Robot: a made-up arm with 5 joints. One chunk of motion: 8 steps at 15 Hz.
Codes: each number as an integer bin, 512 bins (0 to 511) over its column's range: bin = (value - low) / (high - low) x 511, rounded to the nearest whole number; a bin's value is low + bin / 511 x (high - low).
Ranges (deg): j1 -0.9..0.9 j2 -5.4..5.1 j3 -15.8..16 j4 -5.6..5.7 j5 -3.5..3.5
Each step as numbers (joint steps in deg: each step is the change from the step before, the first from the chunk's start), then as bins.
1 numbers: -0.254 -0.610 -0.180 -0.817 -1.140
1 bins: 183 233 251 216 172
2 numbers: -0.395 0.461 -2.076 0.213 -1.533
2 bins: 143 285 221 263 144
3 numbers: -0.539 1.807 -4.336 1.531 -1.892
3 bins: 102 351 184 322 117
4 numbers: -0.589 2.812 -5.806 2.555 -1.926
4 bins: 88 400 161 369 115
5 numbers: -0.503 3.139 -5.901 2.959 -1.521
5 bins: 113 416 159 387 144
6 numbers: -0.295 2.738 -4.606 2.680 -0.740
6 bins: 172 396 180 374 201
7 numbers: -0.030 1.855 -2.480 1.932 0.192
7 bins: 247 353 214 341 270
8 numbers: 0.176 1.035 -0.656 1.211 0.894
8 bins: 305 313 243 308 321
